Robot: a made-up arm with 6 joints.
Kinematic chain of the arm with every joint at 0, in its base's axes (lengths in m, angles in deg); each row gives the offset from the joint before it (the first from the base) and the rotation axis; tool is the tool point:
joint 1: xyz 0 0 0.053 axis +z
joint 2: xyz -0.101 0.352 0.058 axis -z
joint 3: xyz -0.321 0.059 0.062 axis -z
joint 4: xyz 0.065 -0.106 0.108 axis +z
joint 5: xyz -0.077 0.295 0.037 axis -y
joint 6: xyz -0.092 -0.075 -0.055 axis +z
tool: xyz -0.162 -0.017 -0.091
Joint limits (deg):
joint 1: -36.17..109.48
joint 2: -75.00..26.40
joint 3: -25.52..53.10
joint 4: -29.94..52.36
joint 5: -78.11..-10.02
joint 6: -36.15..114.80
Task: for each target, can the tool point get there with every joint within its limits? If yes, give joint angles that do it. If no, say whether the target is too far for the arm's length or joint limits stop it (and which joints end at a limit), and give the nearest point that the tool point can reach.
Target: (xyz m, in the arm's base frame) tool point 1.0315 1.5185 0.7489
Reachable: no: too far | nearest point 0.2589 0.9171 0.4294 | short by 1.030 m
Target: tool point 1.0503 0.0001 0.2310
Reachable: no: joint limits stop it (at a limit: joint 1, joint 2, joint 4) | nearest point 0.4505 -0.1443 0.2893 | short by 0.620 m
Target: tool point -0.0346 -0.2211 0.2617
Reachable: yes | joints 61.55 -51.95 -15.73 40.69 -48.32 97.29
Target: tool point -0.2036 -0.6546 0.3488
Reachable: yes | joints 71.79 -55.30 40.86 26.17 -36.21 -17.64
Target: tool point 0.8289 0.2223 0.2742
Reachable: no: joint limits stop it (at a limit: joint 1, joint 2, joint 4) | nearest point 0.4038 -0.0260 0.3013 | short by 0.493 m
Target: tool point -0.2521 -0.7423 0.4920
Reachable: yes | joints 96.10 -24.05 29.58 15.49 -66.13 -7.35
